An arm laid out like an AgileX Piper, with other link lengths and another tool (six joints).
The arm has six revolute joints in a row. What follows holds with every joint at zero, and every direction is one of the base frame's.
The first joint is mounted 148.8 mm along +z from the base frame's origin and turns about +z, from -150 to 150 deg.
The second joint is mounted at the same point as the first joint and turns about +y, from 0 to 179.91 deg.
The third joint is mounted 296.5 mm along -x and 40.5 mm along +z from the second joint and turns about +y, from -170 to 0 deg.
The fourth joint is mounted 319.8 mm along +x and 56.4 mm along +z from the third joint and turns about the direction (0.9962, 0, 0.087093), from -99.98 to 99.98 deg.
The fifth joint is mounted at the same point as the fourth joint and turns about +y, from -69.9 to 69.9 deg.
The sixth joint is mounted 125.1 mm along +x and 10.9 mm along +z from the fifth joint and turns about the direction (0.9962, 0, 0.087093), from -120 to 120 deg.
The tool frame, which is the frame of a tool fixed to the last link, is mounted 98.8 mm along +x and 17 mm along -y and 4.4 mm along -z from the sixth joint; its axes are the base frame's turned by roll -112.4, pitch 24.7 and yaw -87.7 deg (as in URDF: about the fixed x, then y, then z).
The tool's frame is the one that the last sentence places.
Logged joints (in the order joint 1, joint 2, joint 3, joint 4, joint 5, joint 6), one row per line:
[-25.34, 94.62, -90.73, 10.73, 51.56, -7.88]
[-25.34, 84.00, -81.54, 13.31, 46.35, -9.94]
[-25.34, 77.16, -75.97, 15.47, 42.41, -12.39]
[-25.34, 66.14, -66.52, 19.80, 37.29, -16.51]
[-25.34, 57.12, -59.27, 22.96, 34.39, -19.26]
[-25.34, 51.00, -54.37, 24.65, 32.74, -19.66]
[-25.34, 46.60, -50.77, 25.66, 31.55, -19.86]
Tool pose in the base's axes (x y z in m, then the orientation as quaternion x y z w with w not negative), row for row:
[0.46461, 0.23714, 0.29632, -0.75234, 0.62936, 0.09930, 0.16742]
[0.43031, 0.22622, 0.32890, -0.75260, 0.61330, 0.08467, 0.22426]
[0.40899, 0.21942, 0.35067, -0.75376, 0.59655, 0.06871, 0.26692]
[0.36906, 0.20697, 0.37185, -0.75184, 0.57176, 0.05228, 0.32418]
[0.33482, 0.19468, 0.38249, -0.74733, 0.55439, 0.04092, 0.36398]
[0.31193, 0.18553, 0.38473, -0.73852, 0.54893, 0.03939, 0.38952]
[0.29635, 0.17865, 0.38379, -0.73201, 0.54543, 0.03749, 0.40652]
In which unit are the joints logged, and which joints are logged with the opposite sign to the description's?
The joints are logged in degrees. Opposite sign: joint 1.
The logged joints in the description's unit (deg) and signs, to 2 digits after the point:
[25.34, 94.62, -90.73, 10.73, 51.56, -7.88]
[25.34, 84.00, -81.54, 13.31, 46.35, -9.94]
[25.34, 77.16, -75.97, 15.47, 42.41, -12.39]
[25.34, 66.14, -66.52, 19.80, 37.29, -16.51]
[25.34, 57.12, -59.27, 22.96, 34.39, -19.26]
[25.34, 51.00, -54.37, 24.65, 32.74, -19.66]
[25.34, 46.60, -50.77, 25.66, 31.55, -19.86]

